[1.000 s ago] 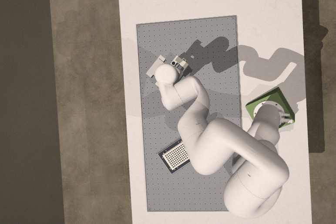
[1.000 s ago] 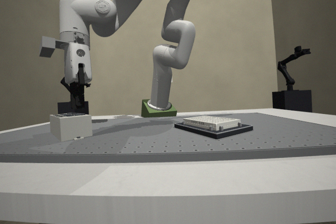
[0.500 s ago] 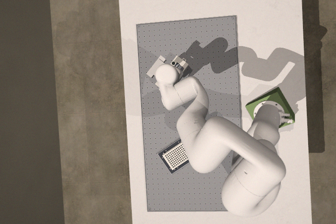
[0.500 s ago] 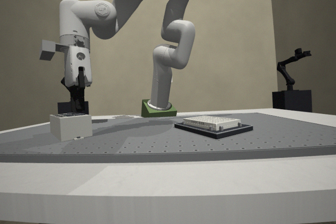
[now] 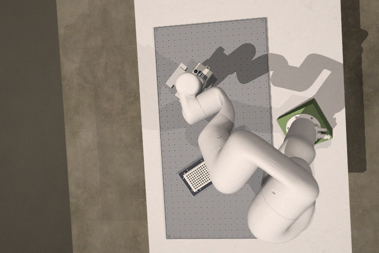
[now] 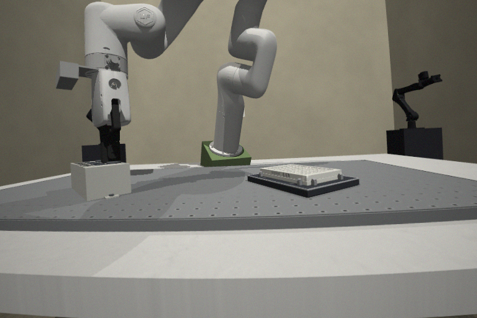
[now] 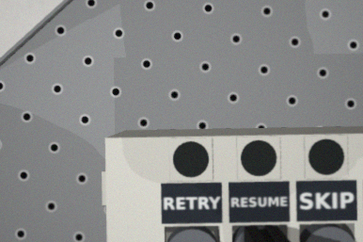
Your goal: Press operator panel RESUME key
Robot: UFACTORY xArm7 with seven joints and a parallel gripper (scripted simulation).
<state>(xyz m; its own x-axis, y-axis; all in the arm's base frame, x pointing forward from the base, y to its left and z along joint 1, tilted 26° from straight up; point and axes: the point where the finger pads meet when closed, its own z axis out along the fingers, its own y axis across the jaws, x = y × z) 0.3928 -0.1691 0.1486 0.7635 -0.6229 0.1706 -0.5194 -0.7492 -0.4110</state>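
My gripper is now 30 mm above the operator panel, 10 mm to the left of it and 10 mm past it.
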